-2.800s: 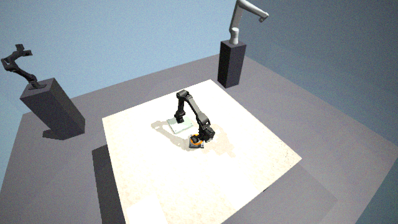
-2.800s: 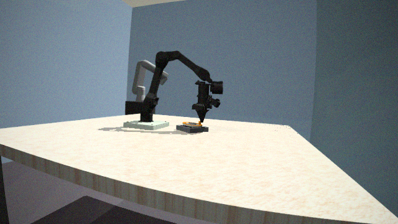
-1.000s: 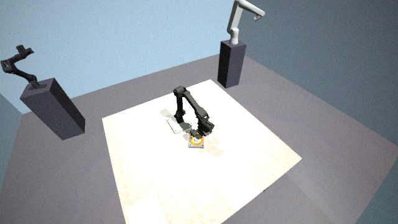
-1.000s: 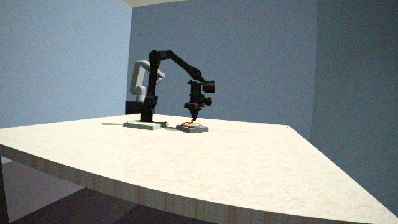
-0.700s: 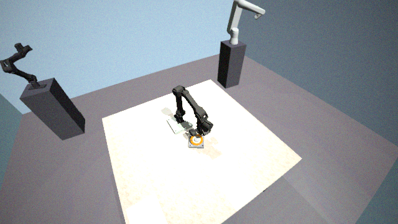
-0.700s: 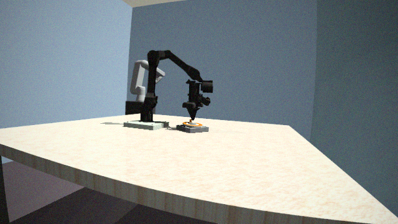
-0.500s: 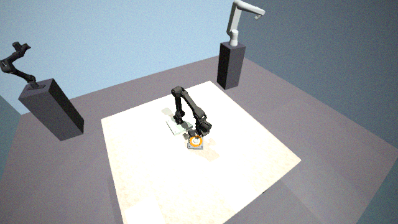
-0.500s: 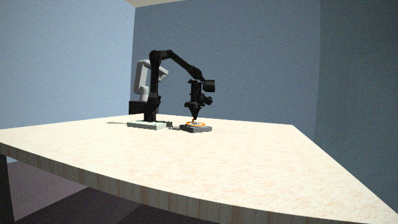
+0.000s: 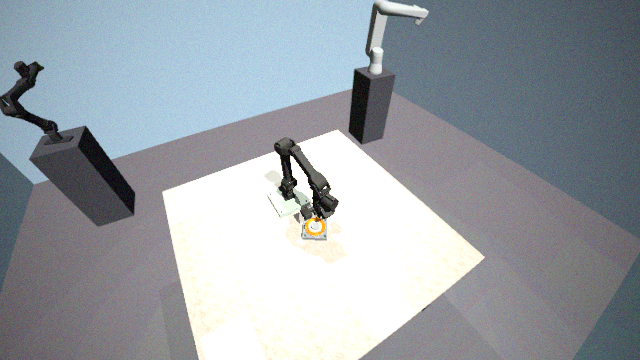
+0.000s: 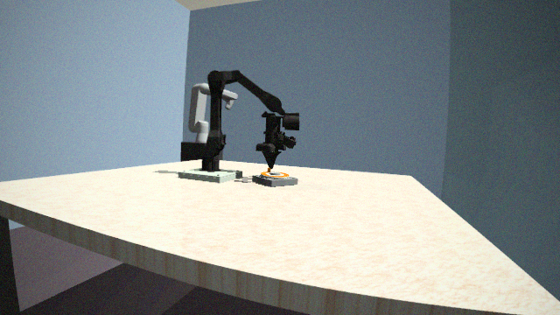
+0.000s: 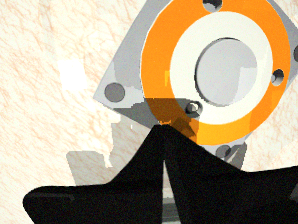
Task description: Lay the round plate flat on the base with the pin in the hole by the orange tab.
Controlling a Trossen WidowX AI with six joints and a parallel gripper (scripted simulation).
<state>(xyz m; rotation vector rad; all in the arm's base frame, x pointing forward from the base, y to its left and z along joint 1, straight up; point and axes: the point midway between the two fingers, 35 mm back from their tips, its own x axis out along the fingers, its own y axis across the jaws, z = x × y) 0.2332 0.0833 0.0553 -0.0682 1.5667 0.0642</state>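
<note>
The plate is 3 cm to the right of my gripper tip, 2 cm ahead of it and 1 cm below it. The rest, counted from my gripper tip: base (4 cm to the right, 4 cm ahead, 2 cm below).
</note>
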